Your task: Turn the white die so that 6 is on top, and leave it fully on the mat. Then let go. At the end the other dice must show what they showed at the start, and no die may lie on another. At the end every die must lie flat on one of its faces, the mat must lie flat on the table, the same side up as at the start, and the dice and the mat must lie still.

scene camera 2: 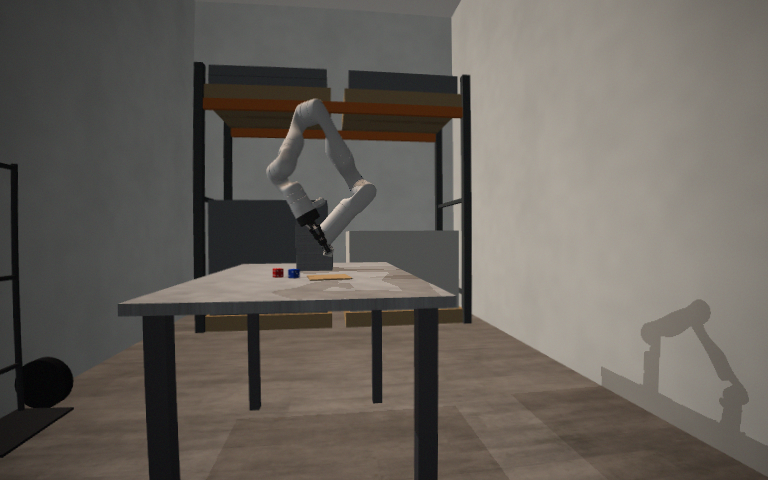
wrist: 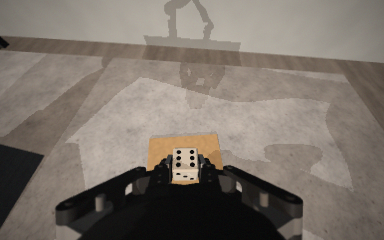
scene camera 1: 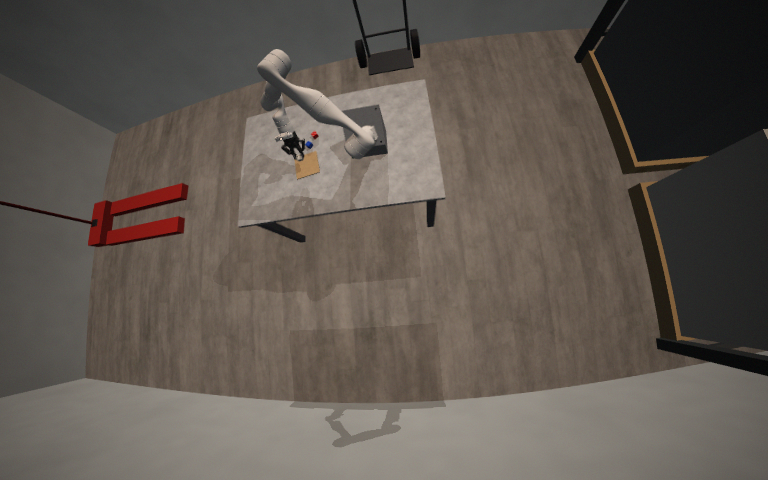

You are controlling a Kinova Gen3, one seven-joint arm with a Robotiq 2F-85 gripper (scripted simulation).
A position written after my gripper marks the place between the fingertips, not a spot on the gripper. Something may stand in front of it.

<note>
I see my gripper point(wrist: 185, 161), a white die point(wrist: 185, 160) and a tan mat point(wrist: 159, 148).
</note>
